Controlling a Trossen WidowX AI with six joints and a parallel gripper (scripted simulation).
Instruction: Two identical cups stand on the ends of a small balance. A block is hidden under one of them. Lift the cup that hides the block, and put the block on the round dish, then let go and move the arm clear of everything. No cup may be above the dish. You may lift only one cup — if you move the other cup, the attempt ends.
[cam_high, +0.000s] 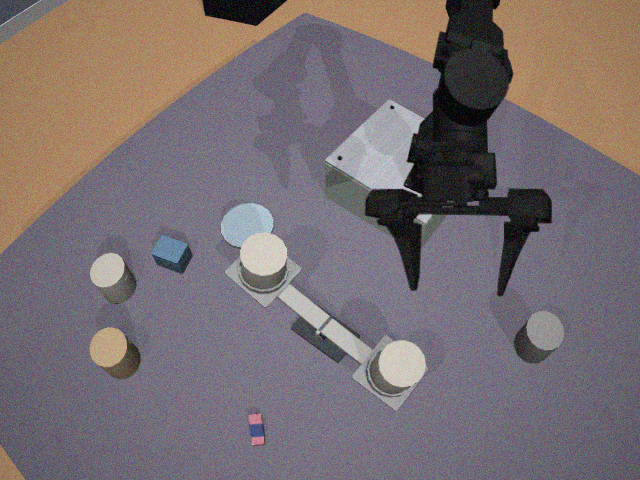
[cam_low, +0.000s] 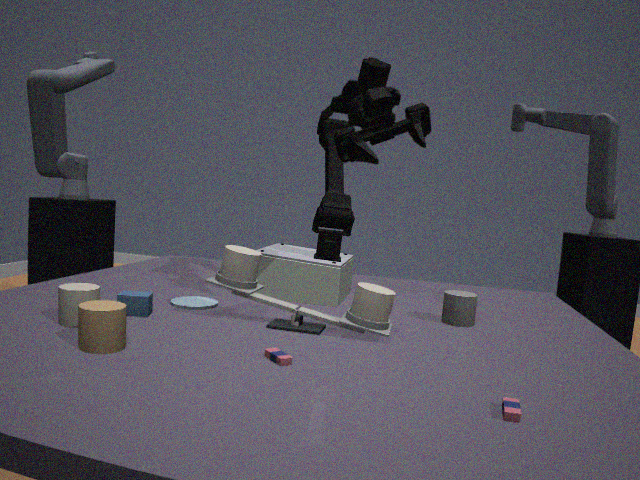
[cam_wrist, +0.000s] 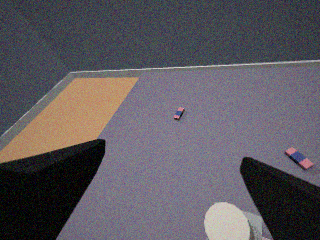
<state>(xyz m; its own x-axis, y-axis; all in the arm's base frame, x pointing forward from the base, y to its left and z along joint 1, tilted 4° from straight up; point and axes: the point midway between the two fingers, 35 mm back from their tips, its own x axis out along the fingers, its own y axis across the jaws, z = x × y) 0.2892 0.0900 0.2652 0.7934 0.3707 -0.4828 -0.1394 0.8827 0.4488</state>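
Now: gripper tip 30 mm to the left of the pale-green block and 290 mm above it. Also, from my gripper tip: pale blue round dish (150 mm behind, 390 mm to the right, 330 mm below); then grey cylinder (170 mm behind, 170 mm to the left, 300 mm below); then tan cylinder (180 mm ahead, 440 mm to the right, 300 mm below).
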